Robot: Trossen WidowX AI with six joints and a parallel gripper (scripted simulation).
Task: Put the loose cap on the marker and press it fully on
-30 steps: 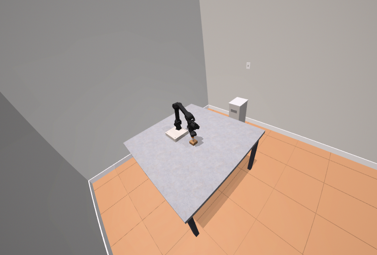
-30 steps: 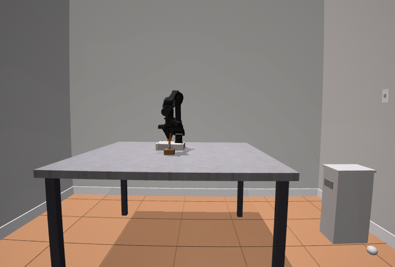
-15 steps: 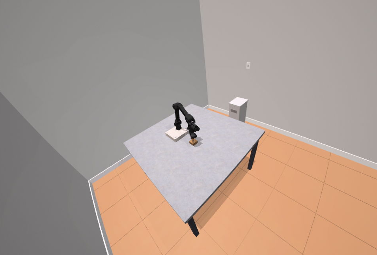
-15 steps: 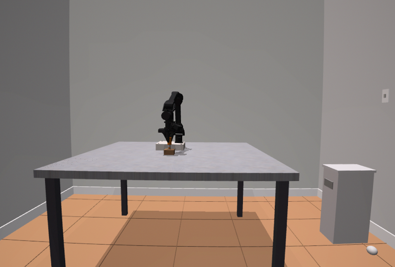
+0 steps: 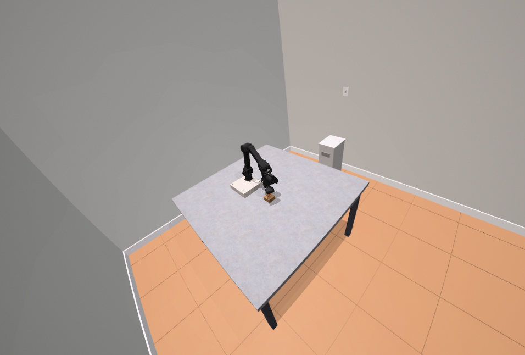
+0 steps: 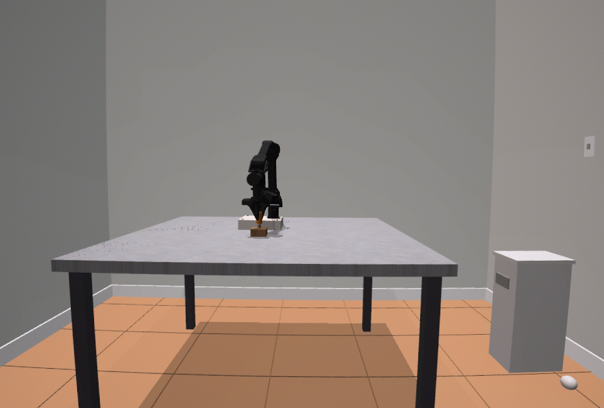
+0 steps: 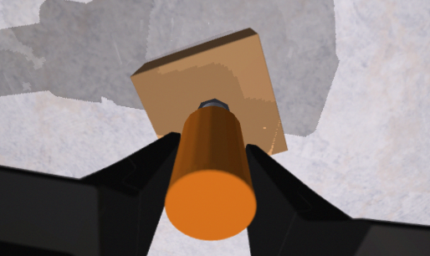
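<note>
My gripper tip is 1 cm below the orange cap. The rest, counted from my gripper tip: holder block 6 cm below.
</note>
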